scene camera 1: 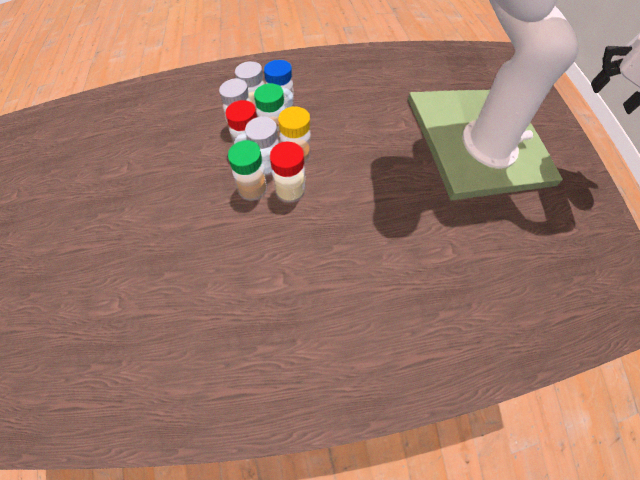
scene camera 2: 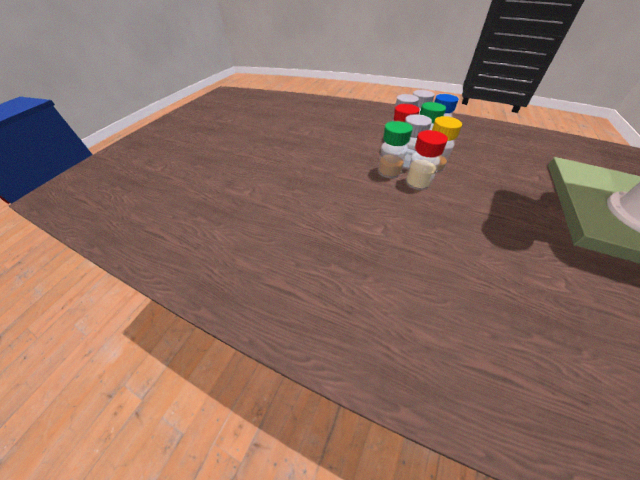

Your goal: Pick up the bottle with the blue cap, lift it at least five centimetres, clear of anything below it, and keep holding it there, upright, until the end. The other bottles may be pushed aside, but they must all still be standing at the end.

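Pixels of known places: gripper, fingertip midpoint: (scene camera 1: 609, 99); arm's base at its link origin: (scene camera 1: 490, 144).
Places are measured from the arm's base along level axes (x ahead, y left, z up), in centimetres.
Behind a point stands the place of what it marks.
The bottle with the blue cap (scene camera 1: 278, 73) {x 38.7, y -22.0, z 8.0 cm} (scene camera 2: 446, 102) {x 38.7, y -21.2, z 7.7 cm} stands upright at the back right of a tight group of bottles. A grey-capped bottle (scene camera 1: 248, 73) {x 44.3, y -24.1, z 7.9 cm} (scene camera 2: 423, 97) {x 44.2, y -22.8, z 7.8 cm} stands to its left and a green-capped bottle (scene camera 1: 269, 98) {x 41.9, y -15.4, z 8.0 cm} (scene camera 2: 432, 111) {x 42.0, y -14.4, z 7.8 cm} in front of it; these hide much of its body. The other bottles in the group, with grey, red, yellow and green caps, are all upright. My gripper (scene camera 1: 615, 95) {x -20.9, y 5.3, z 16.2 cm} is open and empty at the right edge of the scene camera 1 view, far from the bottles. It does not show in the scene camera 2 view.
The arm stands on a green base plate (scene camera 1: 439, 173) {x 13.3, y 2.9, z -2.2 cm} (scene camera 2: 573, 206) {x 13.0, y 0.8, z -0.2 cm} to the right of the bottles, on the brown table (scene camera 1: 258, 335) {x 53.9, y 22.9, z -2.5 cm} (scene camera 2: 284, 232) {x 64.9, y 20.4, z -2.5 cm}. A black slatted object (scene camera 2: 522, 51) is behind the table. A blue box (scene camera 2: 36, 144) is beyond its left edge.
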